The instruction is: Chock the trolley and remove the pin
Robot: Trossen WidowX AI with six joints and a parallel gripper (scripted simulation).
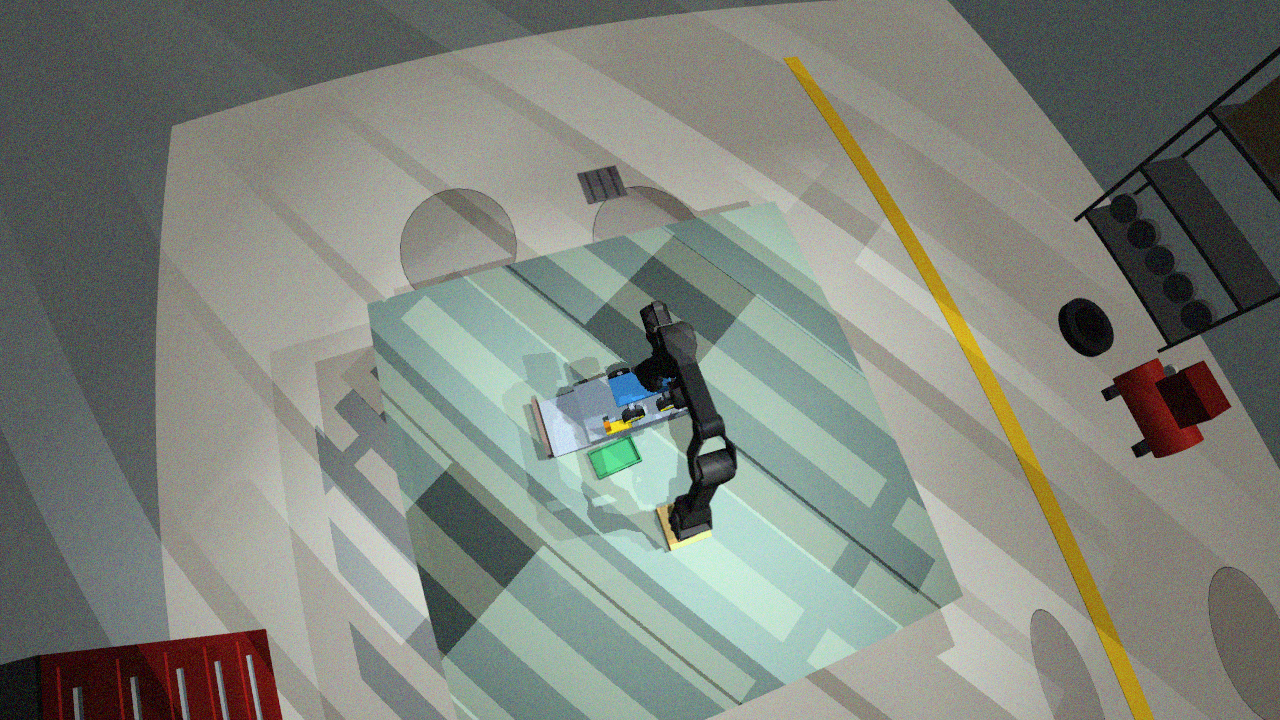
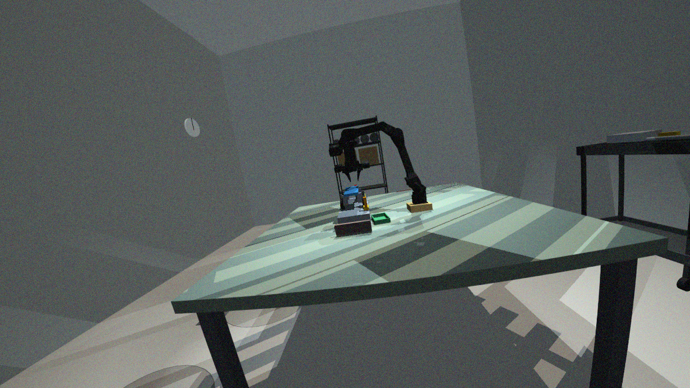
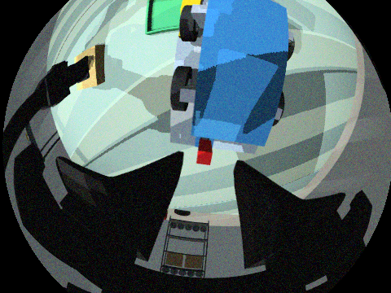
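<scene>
Right now my gripper tip is 3 cm to the left of the red-headed stop pin and 6 cm above it. Also, from my gripper tip: blue trolley: 2 cm ahead, 7 cm to the left, 8 cm below; yellow chock: 3 cm behind, 17 cm to the left, 11 cm below; grey ramp: 2 cm ahead, 8 cm to the left, 14 cm below.
</scene>
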